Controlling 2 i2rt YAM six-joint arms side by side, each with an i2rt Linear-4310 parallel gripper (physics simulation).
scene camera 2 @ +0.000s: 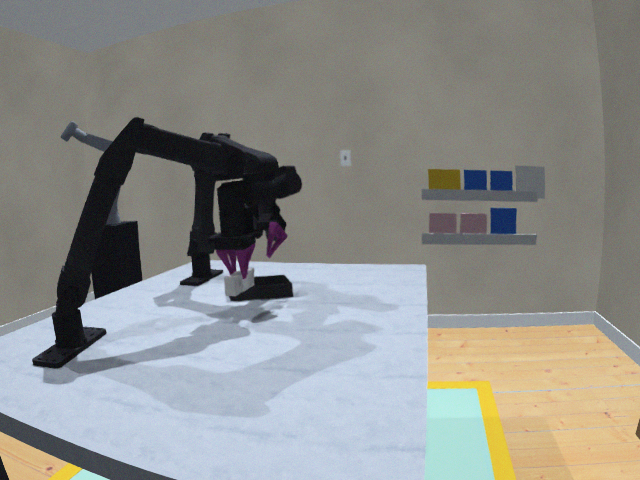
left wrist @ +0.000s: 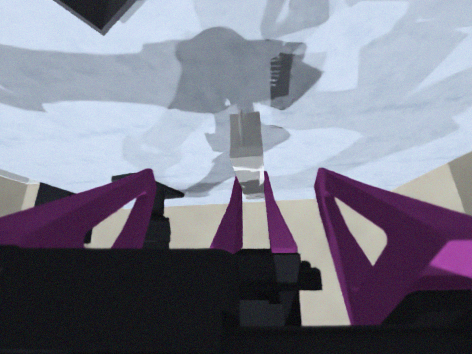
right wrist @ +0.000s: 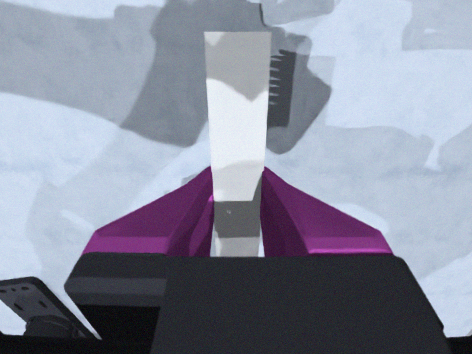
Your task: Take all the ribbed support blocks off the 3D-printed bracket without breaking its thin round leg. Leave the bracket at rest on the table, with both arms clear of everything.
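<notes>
The off-white bracket point(scene camera 2: 247, 283) point(left wrist: 246, 131) point(right wrist: 236, 115) is seen narrow side on in both wrist views, held above the table. Its ribs and thin round leg cannot be made out; a comb-like shadow lies on the table beside it. My right gripper point(scene camera 2: 238, 274) point(left wrist: 251, 173) point(right wrist: 237, 176) points down and is shut on the bracket. My left gripper point(scene camera 2: 269, 254) is open and empty, higher up and apart from the bracket. Whether support blocks remain on the bracket cannot be told from these views.
A black open tray point(scene camera 2: 287, 288) point(left wrist: 102, 24) stands on the table point(scene camera 2: 330, 413), just right of the bracket in the scene view. The two arms are close together above it. Shelves point(scene camera 2: 478, 238) with coloured boxes are on the wall.
</notes>
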